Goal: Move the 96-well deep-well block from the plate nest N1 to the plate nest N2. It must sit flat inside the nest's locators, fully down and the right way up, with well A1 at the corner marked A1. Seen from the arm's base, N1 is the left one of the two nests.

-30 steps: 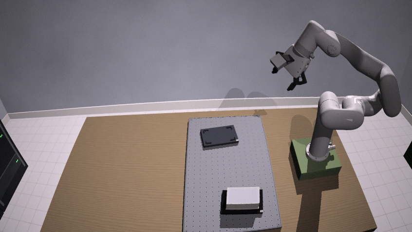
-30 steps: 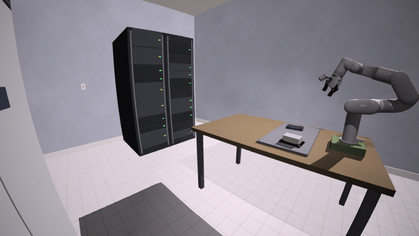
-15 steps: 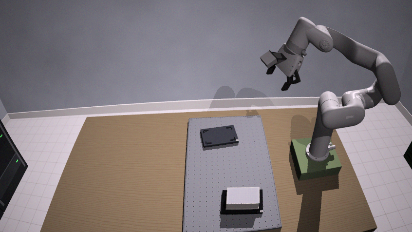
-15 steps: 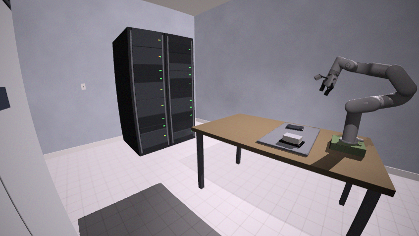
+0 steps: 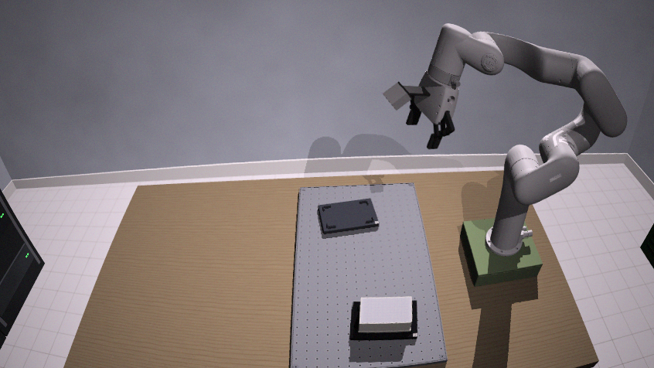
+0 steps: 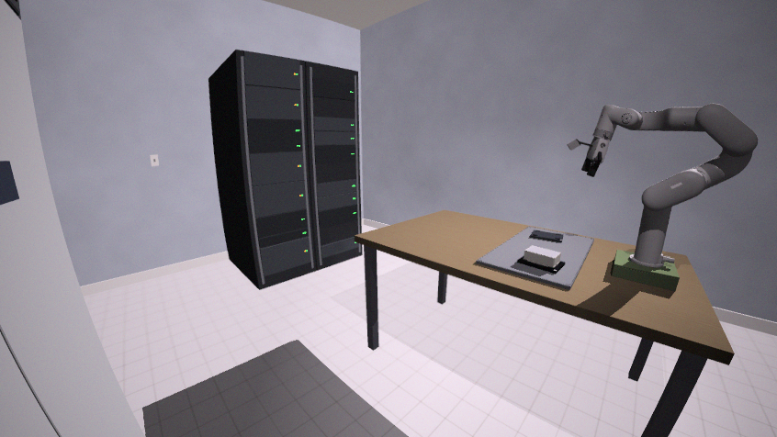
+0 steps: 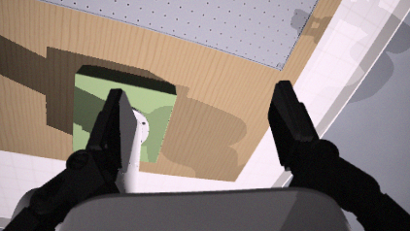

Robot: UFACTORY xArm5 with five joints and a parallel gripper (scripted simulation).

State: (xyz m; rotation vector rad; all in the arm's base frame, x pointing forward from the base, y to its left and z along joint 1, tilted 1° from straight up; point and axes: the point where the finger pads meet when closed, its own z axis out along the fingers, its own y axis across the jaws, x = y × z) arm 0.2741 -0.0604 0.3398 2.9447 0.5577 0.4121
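Now: the white deep-well block 11 cm ahead of my hand, 26 cm to the left of it and 34 cm below it.
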